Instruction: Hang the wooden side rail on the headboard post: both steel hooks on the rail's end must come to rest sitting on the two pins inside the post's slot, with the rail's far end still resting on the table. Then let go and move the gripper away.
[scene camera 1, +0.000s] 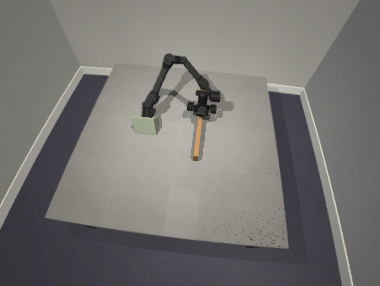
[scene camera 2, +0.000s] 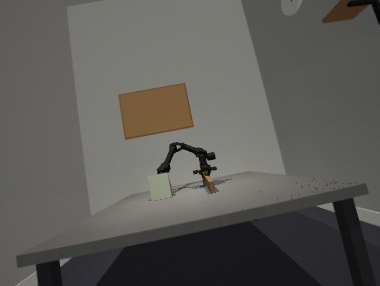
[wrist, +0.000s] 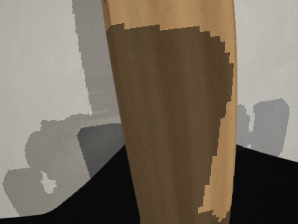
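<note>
The wrist view shows a wooden side rail (wrist: 176, 77) together with the gripper (wrist: 162, 142).
</note>
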